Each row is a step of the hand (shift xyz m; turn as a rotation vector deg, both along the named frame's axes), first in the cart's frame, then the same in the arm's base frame.
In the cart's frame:
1: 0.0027 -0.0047 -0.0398 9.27 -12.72 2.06
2: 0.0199 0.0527 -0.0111 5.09 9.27 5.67
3: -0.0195 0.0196 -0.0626 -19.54 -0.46 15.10
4: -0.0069 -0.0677 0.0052 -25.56 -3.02 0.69
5: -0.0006 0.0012 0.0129 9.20 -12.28 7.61
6: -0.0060 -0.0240 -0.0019 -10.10 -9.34 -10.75
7: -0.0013 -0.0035 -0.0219 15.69 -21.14 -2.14
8: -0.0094 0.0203 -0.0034 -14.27 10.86 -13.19
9: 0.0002 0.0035 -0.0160 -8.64 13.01 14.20
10: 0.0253 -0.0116 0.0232 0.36 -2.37 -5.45
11: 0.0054 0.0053 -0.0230 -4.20 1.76 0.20
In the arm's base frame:
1: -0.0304 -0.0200 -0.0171 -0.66 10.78 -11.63
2: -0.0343 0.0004 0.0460 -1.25 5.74 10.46
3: -0.0406 -0.0551 -0.0007 23.26 -6.79 4.78
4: 0.0260 0.0092 -0.0624 16.71 -19.48 -2.05
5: 0.0098 0.0068 0.0052 3.45 13.85 -9.47
6: 0.0085 -0.0017 -0.0232 0.46 -12.66 -12.01
7: -0.0148 -0.0131 -0.0102 -5.45 14.93 -21.10
8: -0.0023 -0.0130 0.0184 -4.22 -20.88 6.48
9: -0.0131 -0.0097 -0.0017 12.45 -0.94 17.02
10: 0.0053 0.0356 -0.0043 -3.69 -2.45 -3.98
11: -0.0220 -0.0099 -0.0024 2.21 -3.54 1.83

